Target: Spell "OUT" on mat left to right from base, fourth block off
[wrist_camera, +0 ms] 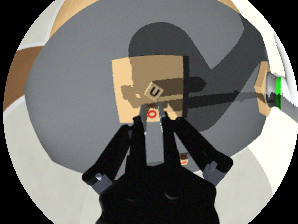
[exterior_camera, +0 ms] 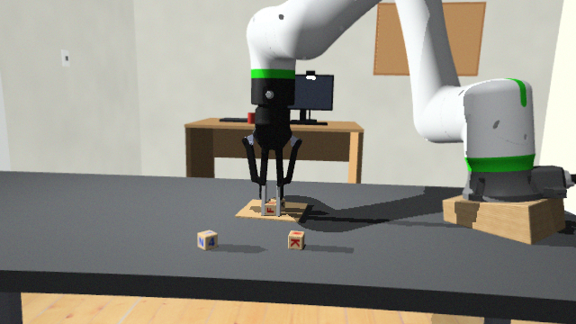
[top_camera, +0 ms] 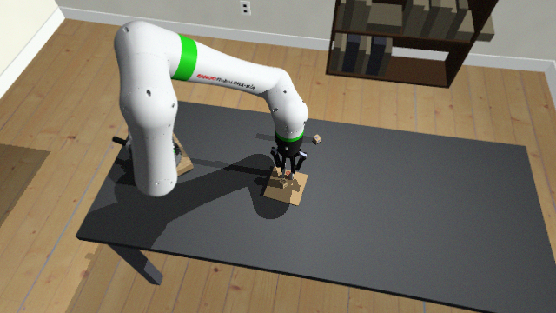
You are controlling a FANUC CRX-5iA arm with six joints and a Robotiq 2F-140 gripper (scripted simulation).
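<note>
Now: the tan mat 1 cm ahead of my hand, 4 cm to the right of it and 4 cm below it.
</note>
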